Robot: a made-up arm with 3 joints. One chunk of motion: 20 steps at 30 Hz.
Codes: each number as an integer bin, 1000 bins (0 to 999) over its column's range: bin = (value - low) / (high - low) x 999, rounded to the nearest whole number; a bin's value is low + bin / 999 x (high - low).
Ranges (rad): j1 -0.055..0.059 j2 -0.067..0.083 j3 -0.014..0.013
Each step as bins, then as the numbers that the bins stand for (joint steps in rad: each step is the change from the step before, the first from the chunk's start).
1 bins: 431 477 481
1 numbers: -0.00582 0.00462 -0.00100
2 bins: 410 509 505
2 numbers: -0.00821 0.00943 -0.00035
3 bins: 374 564 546
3 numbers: -0.01232 0.01768 0.00076
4 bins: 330 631 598
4 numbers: -0.01734 0.02774 0.00216
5 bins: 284 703 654
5 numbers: -0.02259 0.03856 0.00368
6 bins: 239 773 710
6 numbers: -0.02773 0.04907 0.00519
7 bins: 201 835 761
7 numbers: -0.03206 0.05838 0.00657
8 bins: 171 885 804
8 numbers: -0.03549 0.06588 0.00773
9 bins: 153 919 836
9 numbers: -0.03754 0.07099 0.00859
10 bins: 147 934 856
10 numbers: -0.03823 0.07324 0.00914
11 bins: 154 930 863
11 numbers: -0.03743 0.07264 0.00932
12 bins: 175 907 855
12 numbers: -0.03503 0.06919 0.00911
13 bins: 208 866 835
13 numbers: -0.03126 0.06303 0.00857
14 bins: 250 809 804
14 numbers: -0.02647 0.05447 0.00773
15 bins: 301 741 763
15 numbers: -0.02065 0.04426 0.00662
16 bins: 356 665 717
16 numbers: -0.01438 0.03285 0.00538
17 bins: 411 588 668
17 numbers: -0.00810 0.02129 0.00405
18 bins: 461 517 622
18 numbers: -0.00239 0.01063 0.00281
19 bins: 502 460 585
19 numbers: 0.00229 0.00207 0.00181
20 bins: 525 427 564
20 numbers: 0.00491 -0.00289 0.00124
